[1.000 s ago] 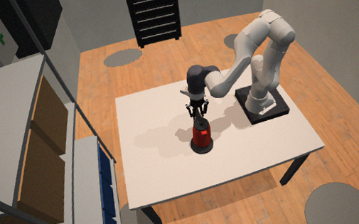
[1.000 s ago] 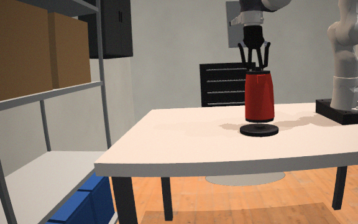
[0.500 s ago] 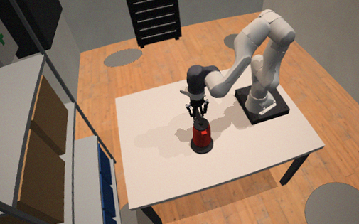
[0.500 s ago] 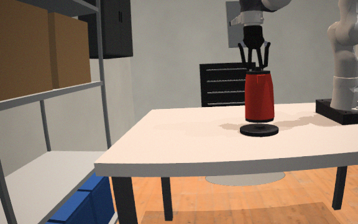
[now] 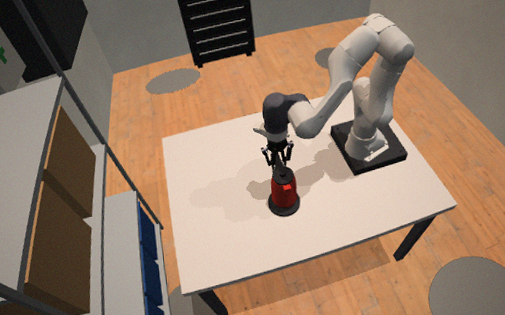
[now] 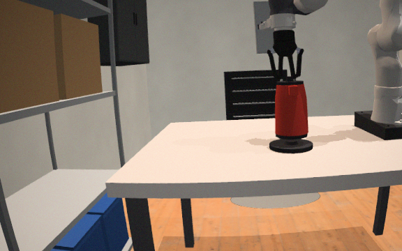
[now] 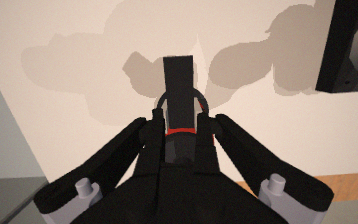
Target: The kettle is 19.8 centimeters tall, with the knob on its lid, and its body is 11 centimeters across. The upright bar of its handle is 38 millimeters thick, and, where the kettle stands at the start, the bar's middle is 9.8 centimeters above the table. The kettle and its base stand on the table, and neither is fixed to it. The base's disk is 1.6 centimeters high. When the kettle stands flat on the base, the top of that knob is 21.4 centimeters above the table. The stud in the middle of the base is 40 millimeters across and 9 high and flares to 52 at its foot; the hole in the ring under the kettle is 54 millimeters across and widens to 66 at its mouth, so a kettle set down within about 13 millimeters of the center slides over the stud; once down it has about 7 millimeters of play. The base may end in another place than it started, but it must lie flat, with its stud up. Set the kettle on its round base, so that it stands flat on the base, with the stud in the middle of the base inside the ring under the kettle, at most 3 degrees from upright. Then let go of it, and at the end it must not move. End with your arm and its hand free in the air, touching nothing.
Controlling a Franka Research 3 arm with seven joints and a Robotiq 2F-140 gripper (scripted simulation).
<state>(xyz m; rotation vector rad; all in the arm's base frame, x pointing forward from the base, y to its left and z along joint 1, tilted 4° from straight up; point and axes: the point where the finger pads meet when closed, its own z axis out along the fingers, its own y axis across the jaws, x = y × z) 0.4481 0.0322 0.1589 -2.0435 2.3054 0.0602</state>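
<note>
Now: the red kettle 60 mm below my hand and 30 mm to the left of it. The rest, counted from my hand: black round base: 180 mm below, 60 mm to the left, 10 mm ahead.
</note>
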